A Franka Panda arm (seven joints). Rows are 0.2 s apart.
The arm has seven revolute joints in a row. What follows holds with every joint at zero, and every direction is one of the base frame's.
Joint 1 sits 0.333 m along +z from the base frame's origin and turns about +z.
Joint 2 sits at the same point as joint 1 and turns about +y.
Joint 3 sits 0.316 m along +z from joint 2 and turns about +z.
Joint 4 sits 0.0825 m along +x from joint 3 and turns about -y.
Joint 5 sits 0.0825 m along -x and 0.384 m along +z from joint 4 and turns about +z.
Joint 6 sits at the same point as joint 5 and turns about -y.
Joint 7 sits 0.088 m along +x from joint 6 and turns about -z.
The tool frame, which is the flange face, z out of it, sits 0.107 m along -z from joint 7; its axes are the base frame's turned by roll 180, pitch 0 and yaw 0 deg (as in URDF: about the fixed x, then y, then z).
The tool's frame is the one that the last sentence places.
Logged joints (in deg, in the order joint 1, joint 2, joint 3, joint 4, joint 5, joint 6, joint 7), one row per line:
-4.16, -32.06, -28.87, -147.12, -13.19, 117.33, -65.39
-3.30, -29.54, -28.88, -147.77, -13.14, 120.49, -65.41
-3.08, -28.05, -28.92, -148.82, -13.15, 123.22, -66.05
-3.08, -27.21, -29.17, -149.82, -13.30, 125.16, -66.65
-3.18, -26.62, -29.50, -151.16, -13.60, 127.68, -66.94
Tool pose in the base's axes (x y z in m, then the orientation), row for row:
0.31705, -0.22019, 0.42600, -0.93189, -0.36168, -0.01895, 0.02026
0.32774, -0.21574, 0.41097, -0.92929, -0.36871, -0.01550, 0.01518
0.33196, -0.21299, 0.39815, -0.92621, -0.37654, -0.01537, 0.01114
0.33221, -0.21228, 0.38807, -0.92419, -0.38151, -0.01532, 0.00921
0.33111, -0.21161, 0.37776, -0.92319, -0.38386, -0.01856, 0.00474
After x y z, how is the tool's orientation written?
As a quaternion, x y z w.
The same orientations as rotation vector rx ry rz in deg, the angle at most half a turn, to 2 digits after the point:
-165.61, -64.28, -3.37
-165.67, -65.73, -2.76
-165.55, -67.30, -2.75
-165.39, -68.27, -2.74
-165.68, -68.89, -3.33

